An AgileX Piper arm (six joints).
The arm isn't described. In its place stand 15 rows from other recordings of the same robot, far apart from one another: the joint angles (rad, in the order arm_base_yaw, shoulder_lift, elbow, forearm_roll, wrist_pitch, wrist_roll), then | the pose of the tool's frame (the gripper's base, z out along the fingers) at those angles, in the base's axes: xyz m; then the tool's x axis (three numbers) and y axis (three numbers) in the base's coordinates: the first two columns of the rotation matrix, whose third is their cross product.
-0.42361 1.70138 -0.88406 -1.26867 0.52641 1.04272 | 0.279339 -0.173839 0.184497 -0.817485 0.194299 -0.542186 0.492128 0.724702 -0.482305
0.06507 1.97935 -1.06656 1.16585 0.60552 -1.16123 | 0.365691 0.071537 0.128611 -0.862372 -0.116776 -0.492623 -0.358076 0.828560 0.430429
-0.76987 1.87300 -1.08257 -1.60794 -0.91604 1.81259 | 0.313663 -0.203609 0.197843 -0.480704 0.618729 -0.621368 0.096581 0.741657 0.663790
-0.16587 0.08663 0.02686 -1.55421 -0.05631 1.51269 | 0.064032 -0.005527 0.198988 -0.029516 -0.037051 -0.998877 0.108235 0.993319 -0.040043
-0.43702 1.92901 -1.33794 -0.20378 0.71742 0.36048 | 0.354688 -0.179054 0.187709 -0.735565 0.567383 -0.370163 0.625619 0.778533 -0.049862
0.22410 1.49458 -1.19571 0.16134 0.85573 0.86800 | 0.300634 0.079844 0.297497 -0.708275 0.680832 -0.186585 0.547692 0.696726 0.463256
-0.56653 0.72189 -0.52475 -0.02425 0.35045 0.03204 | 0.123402 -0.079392 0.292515 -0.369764 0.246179 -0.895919 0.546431 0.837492 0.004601
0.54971 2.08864 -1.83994 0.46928 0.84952 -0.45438 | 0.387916 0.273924 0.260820 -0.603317 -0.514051 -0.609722 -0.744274 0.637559 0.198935
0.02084 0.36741 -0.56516 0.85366 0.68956 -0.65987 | 0.061926 0.044934 0.335286 -0.240998 0.051519 -0.969157 -0.472435 0.866064 0.163518
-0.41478 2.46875 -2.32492 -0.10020 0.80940 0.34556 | 0.505728 -0.229885 0.207563 -0.547892 0.538549 -0.640139 0.617896 0.776371 0.124306
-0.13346 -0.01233 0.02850 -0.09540 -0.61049 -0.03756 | 0.036727 0.000083 0.254948 0.608069 -0.198048 -0.768784 0.162108 0.978955 -0.123971
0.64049 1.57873 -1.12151 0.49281 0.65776 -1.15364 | 0.250471 0.219503 0.263166 -0.001801 -0.816710 -0.577045 -0.964913 0.152931 -0.213436
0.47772 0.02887 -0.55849 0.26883 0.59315 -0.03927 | -0.005702 0.012261 0.336375 -0.072700 0.167548 -0.983180 -0.582983 0.792702 0.178196
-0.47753 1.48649 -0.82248 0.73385 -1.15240 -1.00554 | 0.242209 -0.188040 0.320926 -0.209064 -0.433783 -0.876427 0.913175 0.234043 -0.333669
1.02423 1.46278 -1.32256 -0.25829 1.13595 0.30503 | 0.170591 0.239838 0.334872 -0.622181 -0.661493 -0.418711 -0.677427 0.722987 -0.135579
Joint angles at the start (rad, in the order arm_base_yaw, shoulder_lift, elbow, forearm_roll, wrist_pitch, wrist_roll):
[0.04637 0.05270 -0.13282 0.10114 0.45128 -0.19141]
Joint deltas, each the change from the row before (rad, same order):
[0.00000 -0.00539 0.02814 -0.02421 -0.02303 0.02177]
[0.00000 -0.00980 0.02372 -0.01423 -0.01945 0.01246]
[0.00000 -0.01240 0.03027 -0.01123 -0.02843 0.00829]
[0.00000 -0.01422 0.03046 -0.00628 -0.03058 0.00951]
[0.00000 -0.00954 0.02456 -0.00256 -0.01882 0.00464]
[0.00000 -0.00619 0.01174 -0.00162 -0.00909 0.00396]
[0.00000 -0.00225 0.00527 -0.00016 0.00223 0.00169]
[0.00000 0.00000 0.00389 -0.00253 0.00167 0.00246]
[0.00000 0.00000 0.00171 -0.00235 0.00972 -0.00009]
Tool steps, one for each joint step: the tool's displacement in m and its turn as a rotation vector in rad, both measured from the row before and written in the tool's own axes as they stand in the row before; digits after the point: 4 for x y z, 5 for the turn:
[0.0066 -0.0006 0.0030 0.01201 0.00182 0.00073]
[0.0054 -0.0002 0.0020 0.00749 -0.00440 -0.00015]
[0.0066 0.0001 0.0025 0.00681 -0.00966 -0.00168]
[0.0064 0.0003 0.0023 0.00501 -0.01378 0.00392]
[0.0058 0.0004 0.0019 0.00198 -0.00358 0.00245]
[0.0027 0.0002 0.0008 0.00120 -0.00342 0.00250]
[0.0018 0.0002 0.0004 -0.00051 0.00523 0.00158]
[0.0014 0.0001 0.0004 0.00024 0.00563 0.00011]
[0.0014 0.0001 0.0002 -0.00063 0.01144 -0.00229]

